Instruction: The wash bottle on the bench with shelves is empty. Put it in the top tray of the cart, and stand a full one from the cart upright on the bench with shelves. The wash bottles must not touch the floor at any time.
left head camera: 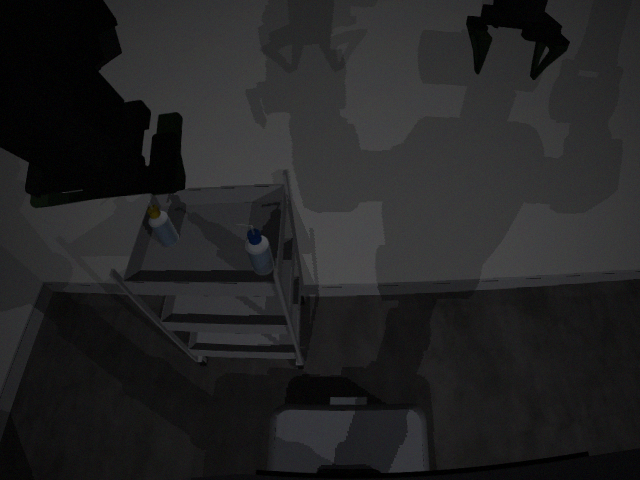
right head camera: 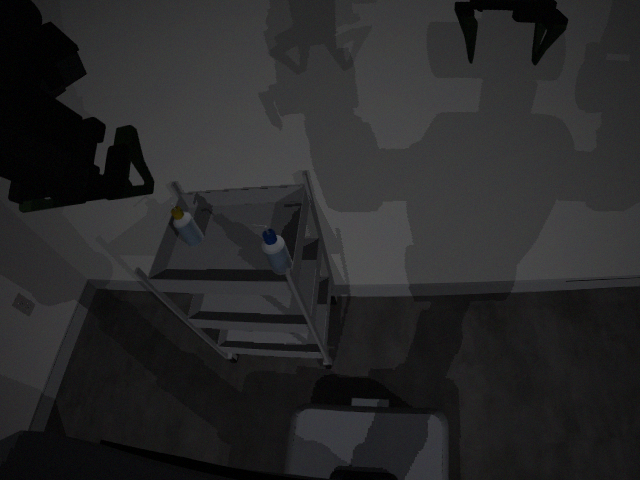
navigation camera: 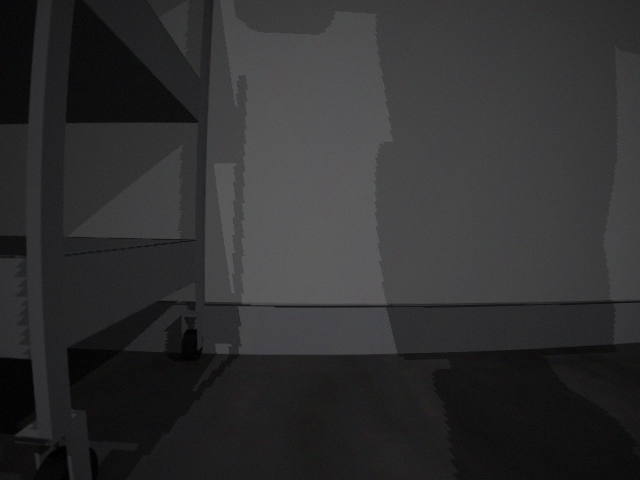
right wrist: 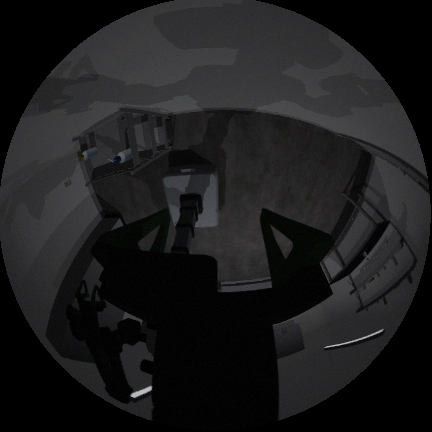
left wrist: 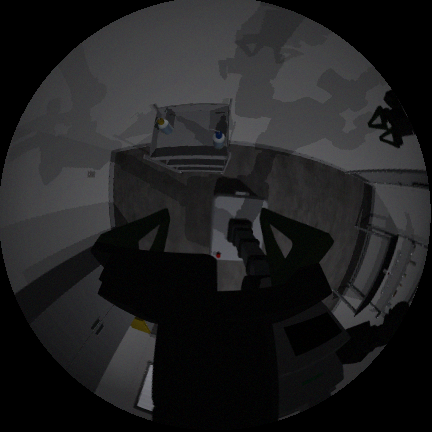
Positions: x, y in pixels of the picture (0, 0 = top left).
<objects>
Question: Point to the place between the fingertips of my right gripper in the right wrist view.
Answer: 214, 213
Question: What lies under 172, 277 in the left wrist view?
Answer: My left gripper.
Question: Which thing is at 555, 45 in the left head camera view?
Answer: My right gripper.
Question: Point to a cart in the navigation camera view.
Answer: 68, 68
</objects>
